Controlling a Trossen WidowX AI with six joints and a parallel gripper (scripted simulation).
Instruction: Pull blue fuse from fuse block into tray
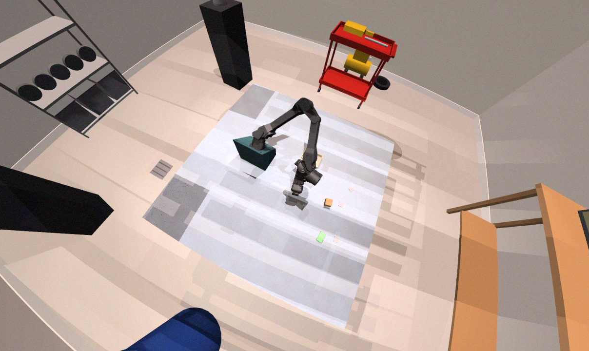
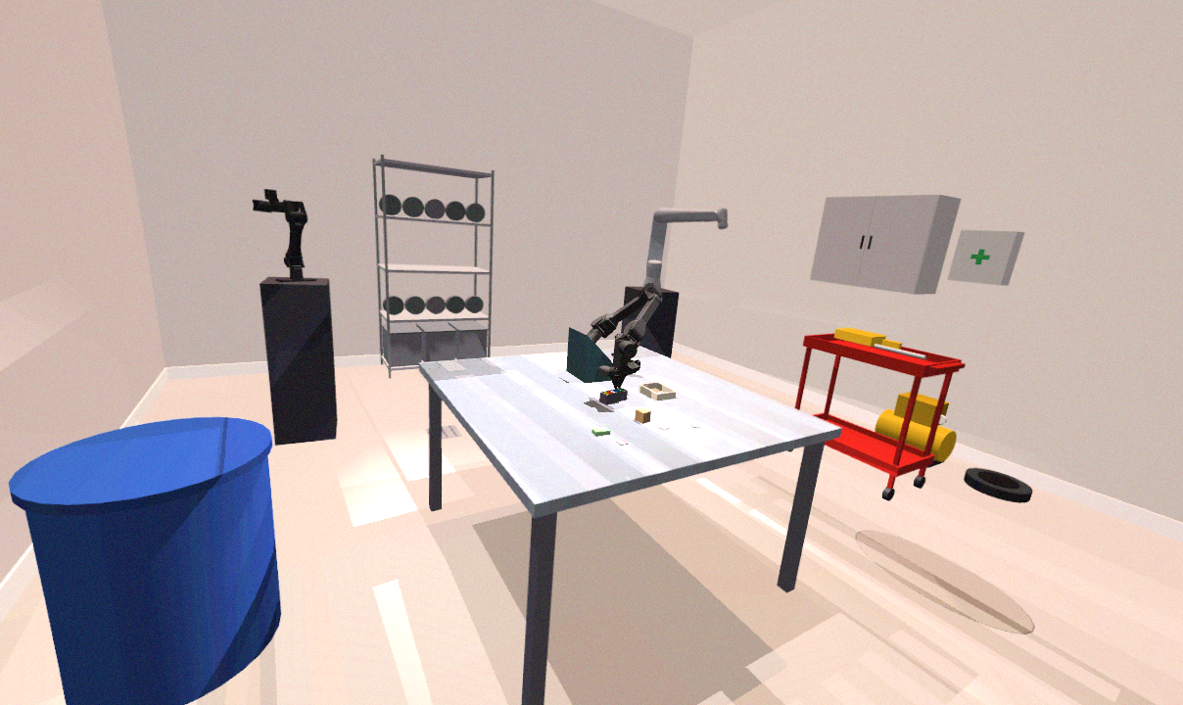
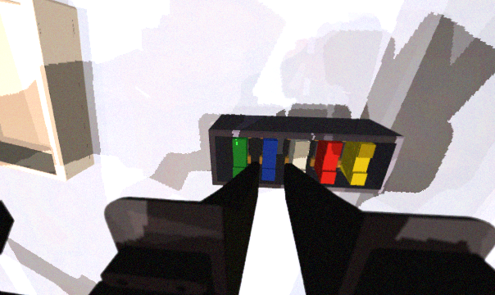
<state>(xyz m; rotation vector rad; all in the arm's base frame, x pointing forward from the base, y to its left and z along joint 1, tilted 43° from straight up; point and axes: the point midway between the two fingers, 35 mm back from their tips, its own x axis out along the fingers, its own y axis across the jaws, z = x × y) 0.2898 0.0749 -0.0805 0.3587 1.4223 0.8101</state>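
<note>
My gripper tip is now 20 mm above the blue fuse. Also, from my gripper tip: red fuse (40 mm to the right, 20 mm below, 10 mm ahead); green fuse (20 mm to the left, 20 mm below, 10 mm behind); yellow fuse (60 mm to the right, 20 mm below, 20 mm ahead).
</note>
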